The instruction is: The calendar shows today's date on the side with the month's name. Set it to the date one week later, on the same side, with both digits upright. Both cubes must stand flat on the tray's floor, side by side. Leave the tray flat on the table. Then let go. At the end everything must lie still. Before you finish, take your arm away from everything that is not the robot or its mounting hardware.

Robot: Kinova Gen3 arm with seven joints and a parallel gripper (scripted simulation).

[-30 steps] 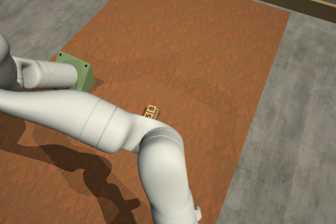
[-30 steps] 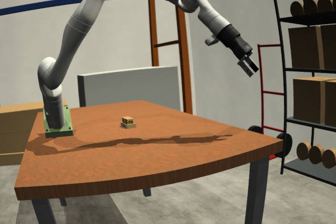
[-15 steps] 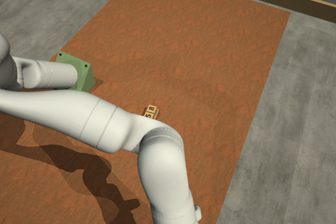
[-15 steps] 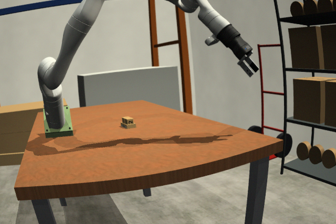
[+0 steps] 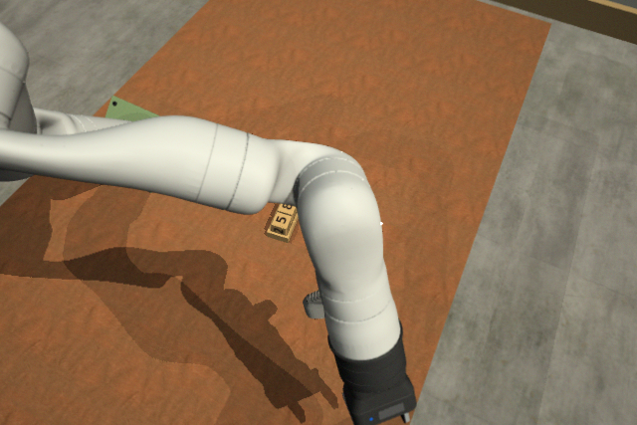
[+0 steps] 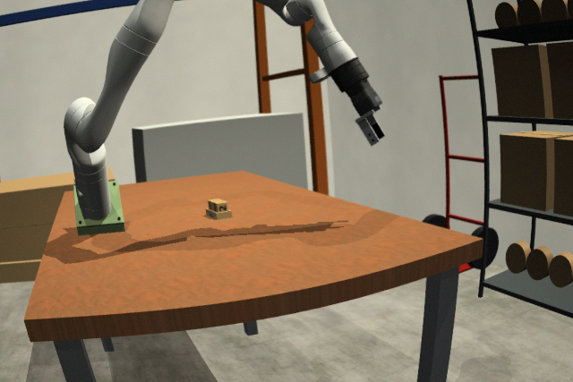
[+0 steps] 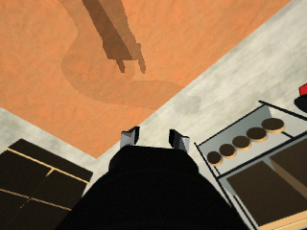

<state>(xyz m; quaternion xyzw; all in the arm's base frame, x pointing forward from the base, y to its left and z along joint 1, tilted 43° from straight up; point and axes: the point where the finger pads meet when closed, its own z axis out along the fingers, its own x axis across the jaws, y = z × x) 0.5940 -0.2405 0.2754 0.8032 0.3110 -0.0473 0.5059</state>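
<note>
Now: the wooden calendar tray 250 mm behind my hand, 330 mm to the left of it and 180 mm below it.
</note>
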